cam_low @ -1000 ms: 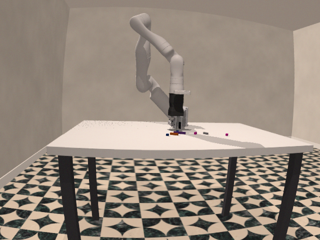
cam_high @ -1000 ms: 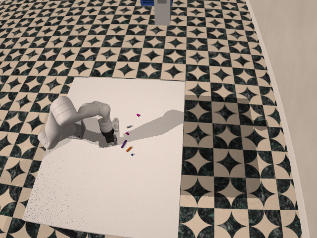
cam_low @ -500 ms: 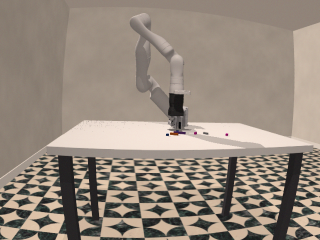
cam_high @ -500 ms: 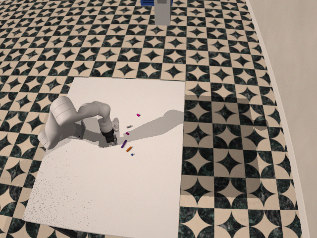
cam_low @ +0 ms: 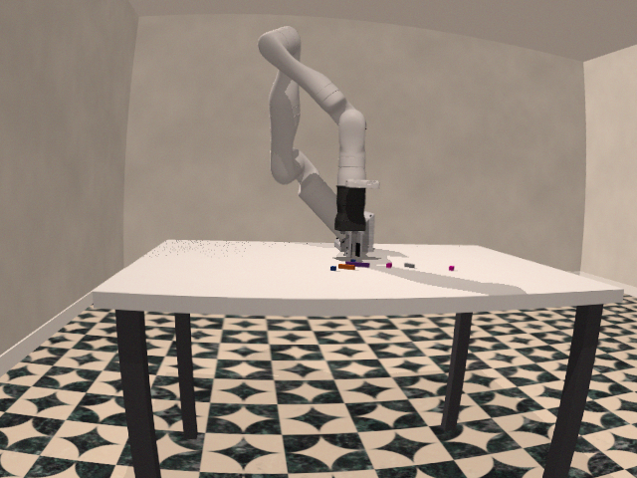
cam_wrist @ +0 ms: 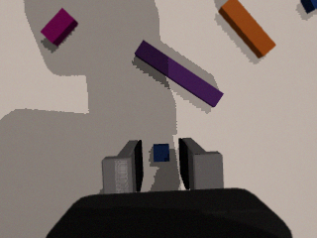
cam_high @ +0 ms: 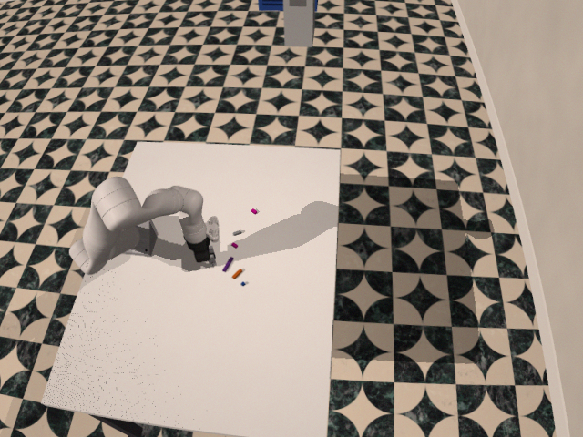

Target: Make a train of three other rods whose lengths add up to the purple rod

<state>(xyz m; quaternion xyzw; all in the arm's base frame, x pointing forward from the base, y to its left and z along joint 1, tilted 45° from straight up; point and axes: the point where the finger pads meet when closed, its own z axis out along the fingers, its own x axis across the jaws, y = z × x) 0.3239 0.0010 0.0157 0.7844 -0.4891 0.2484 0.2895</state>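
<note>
Now: hand 50 mm short of the purple rod, 10 mm to the right of it and 30 mm above it. Round my hand: grey rod (50 mm ahead, 140 mm to the left, 30 mm below); orange rod (90 mm ahead, 20 mm to the right, 30 mm below).
</note>
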